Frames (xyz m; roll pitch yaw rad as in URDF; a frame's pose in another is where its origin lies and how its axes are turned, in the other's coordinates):
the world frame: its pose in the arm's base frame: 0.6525 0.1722 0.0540 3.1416 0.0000 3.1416
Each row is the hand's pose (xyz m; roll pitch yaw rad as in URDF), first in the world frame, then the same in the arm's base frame.
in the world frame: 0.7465 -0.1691 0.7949 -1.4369 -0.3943 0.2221
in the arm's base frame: -0.0940 0.0031 -0.7409 1.7047 0.3943 2.9195
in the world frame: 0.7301 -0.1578 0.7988 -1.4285 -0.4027 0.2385
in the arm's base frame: -0.0776 0.0144 -0.7448 1.7131 0.4027 2.9031
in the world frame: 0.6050 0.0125 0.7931 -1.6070 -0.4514 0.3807
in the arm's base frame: 0.0475 0.1847 -0.7391 1.5346 0.4514 2.7609
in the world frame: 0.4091 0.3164 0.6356 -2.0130 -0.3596 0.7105
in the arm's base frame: 0.2434 0.4886 -0.5816 1.1286 0.3596 2.4311
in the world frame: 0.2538 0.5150 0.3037 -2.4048 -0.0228 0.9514
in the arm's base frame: 0.3987 0.6872 -0.2497 0.7368 0.0228 2.1902
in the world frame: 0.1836 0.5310 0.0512 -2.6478 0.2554 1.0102
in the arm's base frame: 0.4689 0.7032 0.0028 0.4938 -0.2554 2.1314
